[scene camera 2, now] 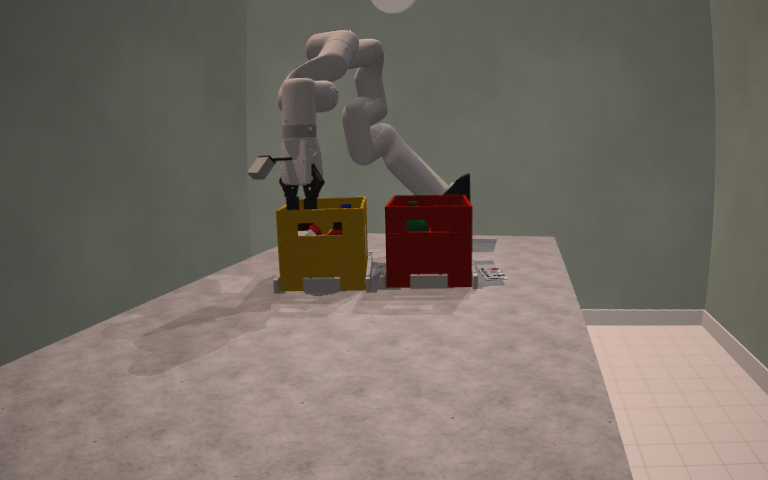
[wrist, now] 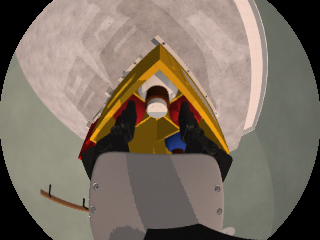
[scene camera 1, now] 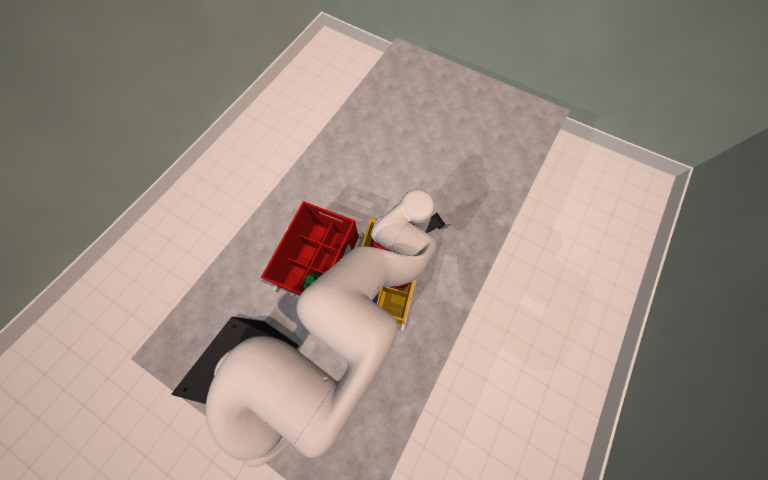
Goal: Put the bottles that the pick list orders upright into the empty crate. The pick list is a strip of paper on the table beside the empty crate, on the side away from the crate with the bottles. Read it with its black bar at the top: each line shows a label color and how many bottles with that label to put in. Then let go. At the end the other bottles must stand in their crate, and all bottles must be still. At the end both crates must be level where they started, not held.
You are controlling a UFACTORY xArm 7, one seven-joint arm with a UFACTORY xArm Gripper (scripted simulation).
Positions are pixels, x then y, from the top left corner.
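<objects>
A yellow crate is visible in scene camera 1 point(396, 302). Scene camera 2 and the wrist view show the crate too; on it, point(scene camera 2: 276, 211) and point(wrist: 159, 59) are the same spot.
</objects>
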